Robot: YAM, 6 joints.
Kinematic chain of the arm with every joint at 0, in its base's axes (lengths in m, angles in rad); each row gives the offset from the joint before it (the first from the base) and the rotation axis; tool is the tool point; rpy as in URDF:
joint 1: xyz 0 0 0.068 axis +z
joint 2: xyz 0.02 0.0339 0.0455 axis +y
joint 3: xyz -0.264 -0.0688 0 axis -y
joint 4: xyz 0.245 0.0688 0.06 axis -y
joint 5: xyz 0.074 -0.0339 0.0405 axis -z
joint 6: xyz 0.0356 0 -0.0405 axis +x
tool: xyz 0 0 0 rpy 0 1.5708 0
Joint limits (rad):
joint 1: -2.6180..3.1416
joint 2: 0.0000..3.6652
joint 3: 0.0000..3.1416
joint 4: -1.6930..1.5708
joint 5: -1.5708..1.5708
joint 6: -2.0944..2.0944
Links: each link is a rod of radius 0.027 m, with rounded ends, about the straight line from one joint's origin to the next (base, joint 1, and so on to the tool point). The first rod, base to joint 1, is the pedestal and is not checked.
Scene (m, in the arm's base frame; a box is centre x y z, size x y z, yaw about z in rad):
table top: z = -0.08
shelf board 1: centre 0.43 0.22 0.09 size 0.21 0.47 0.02 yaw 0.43
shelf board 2: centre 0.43 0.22 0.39 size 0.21 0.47 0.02 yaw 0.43
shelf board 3: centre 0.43 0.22 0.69 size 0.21 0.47 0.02 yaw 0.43
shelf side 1: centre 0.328 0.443 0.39 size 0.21 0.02 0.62 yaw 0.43
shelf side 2: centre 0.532 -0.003 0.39 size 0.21 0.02 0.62 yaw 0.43
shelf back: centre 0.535 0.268 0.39 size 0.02 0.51 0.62 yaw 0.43
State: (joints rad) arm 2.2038 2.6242 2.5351 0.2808 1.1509 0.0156
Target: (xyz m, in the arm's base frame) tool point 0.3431 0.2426 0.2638
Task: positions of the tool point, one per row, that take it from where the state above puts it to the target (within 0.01 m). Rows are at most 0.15 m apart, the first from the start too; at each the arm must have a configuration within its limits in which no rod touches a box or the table.
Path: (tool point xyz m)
1: -0.1876 0.5270 0.3101
2: -0.0546 0.5186 0.3154
3: 0.0635 0.4700 0.3139
4: 0.1542 0.3903 0.3049
5: 0.2098 0.2921 0.2882
6: 0.2278 0.1897 0.2638
7: 0.2842 0.2197 0.2694
8: 0.3431 0.2426 0.2638

